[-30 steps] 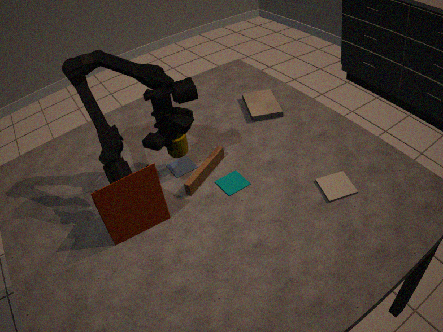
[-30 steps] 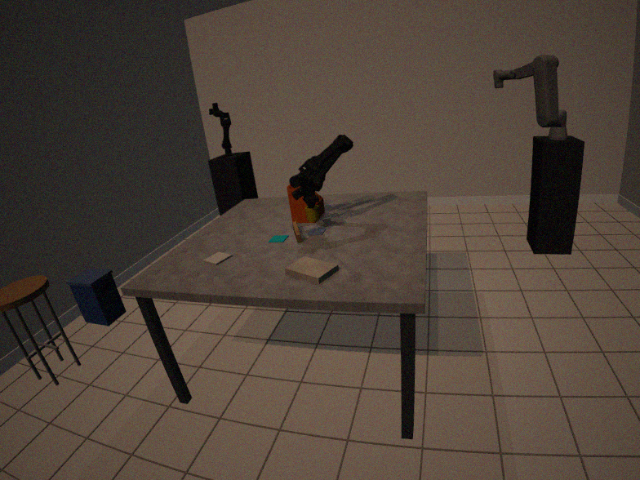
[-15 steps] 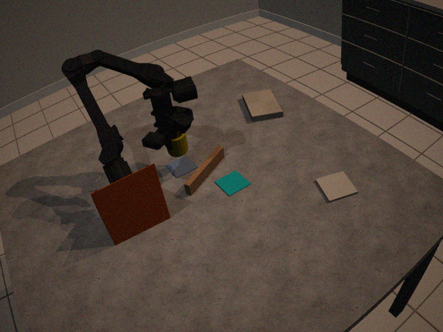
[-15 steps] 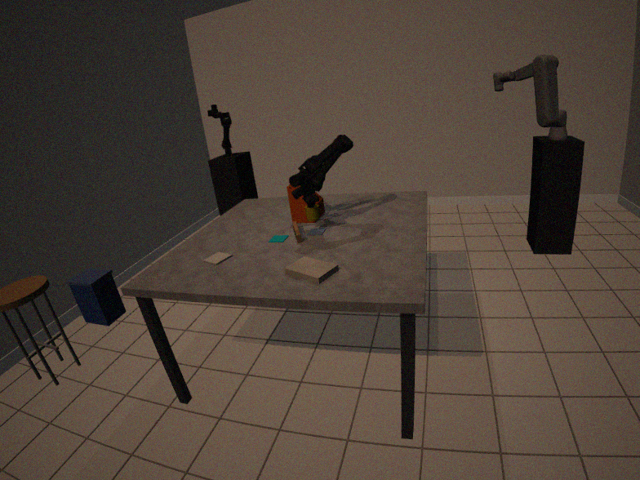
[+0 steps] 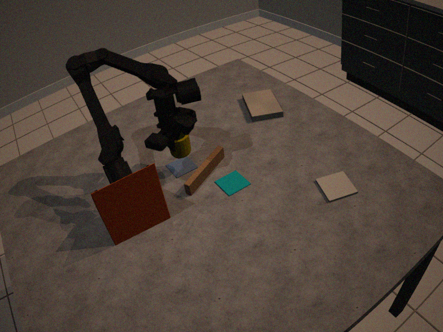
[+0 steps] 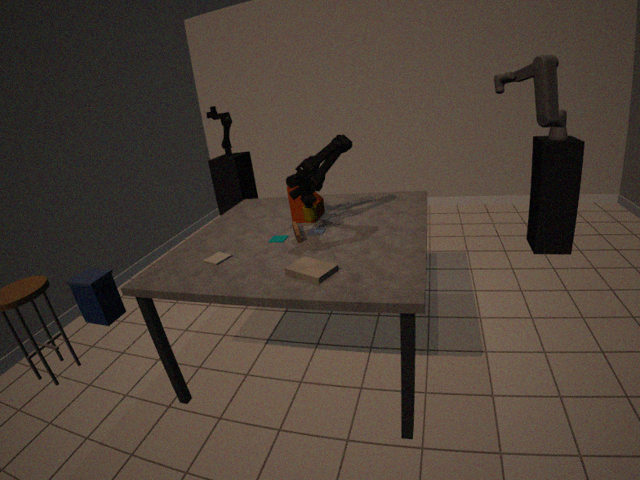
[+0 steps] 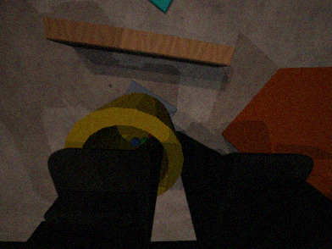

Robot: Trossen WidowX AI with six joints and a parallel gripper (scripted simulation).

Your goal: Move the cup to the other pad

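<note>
Right now my gripper tip is 140 mm to the left of the teal pad, 110 mm short of it and 110 mm above it. Round my gripper tip: wooden block: 90 mm below, 70 mm ahead, 50 mm to the right; then yellow cup: 20 mm to the left, 20 mm ahead; then pale blue pad: 110 mm below, 30 mm to the left, 20 mm ahead.
</note>
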